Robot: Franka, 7 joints.
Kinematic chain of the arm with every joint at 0, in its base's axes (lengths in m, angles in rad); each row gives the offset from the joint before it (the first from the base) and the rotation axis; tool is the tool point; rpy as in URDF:
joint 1: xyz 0 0 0.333 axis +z
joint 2: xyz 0 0 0 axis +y
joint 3: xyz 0 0 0.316 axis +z
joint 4: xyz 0.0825 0 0 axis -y
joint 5: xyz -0.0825 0 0.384 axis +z
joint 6: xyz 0 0 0 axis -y
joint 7: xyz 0.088 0 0 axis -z
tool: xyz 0 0 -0.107 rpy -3.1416 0 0
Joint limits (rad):
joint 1: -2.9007..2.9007
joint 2: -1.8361..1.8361
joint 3: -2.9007..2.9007
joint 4: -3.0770..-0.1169
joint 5: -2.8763..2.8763
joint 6: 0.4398..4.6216
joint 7: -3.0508..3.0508
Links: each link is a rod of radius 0.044 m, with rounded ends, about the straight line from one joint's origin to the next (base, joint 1, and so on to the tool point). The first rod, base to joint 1, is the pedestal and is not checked.
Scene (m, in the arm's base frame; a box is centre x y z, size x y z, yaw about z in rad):
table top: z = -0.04
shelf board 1: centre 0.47 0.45 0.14 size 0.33 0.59 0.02 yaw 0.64
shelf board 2: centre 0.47 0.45 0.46 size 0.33 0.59 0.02 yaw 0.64
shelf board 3: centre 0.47 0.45 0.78 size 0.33 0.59 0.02 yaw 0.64
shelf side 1: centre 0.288 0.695 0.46 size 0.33 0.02 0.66 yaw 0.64
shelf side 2: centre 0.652 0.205 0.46 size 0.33 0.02 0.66 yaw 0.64
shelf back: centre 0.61 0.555 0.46 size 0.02 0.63 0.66 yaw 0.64
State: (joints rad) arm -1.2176 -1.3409 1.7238 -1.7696 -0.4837 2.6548 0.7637
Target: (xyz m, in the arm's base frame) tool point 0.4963 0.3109 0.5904
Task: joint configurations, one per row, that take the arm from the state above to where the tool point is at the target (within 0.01 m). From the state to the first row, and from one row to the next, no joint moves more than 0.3 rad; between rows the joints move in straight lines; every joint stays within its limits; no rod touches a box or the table.
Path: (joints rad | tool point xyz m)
1: -0.9618 -1.3440 1.7044 -1.9918 -0.4708 2.5082 0.7637 | 0.3707 0.4998 0.2937
2: -0.7060 -1.3471 1.6850 -2.2141 -0.4579 2.3615 0.7637 | 0.2964 0.4568 0.2914
3: -0.4502 -1.3502 1.6656 -2.4363 -0.4450 2.2149 0.7637 | 0.2328 0.3965 0.2945
4: -0.1944 -1.3533 1.6462 -2.6586 -0.4321 2.0682 0.7637 | 0.1834 0.3230 0.3022
5: -0.4058 -1.4384 1.4101 -2.6278 -0.4451 2.1187 0.7637 | 0.2551 0.2862 0.3963
6: -0.6172 -1.5235 1.1741 -2.5971 -0.4581 2.1692 0.7637 | 0.2941 0.2255 0.4950
7: -0.8286 -1.6086 0.9381 -2.5663 -0.4711 2.2197 0.7637 | 0.2916 0.1585 0.5904
8: -0.9651 -1.4764 1.0358 -2.3592 -0.4729 2.3313 0.7637 | 0.3665 0.2164 0.5918
9: -1.1015 -1.3442 1.1335 -2.1520 -0.4747 2.4429 0.7637 | 0.4369 0.2672 0.5880
10: -1.2380 -1.2121 1.2312 -1.9449 -0.4765 2.5545 0.7637 | 0.4963 0.3109 0.5904

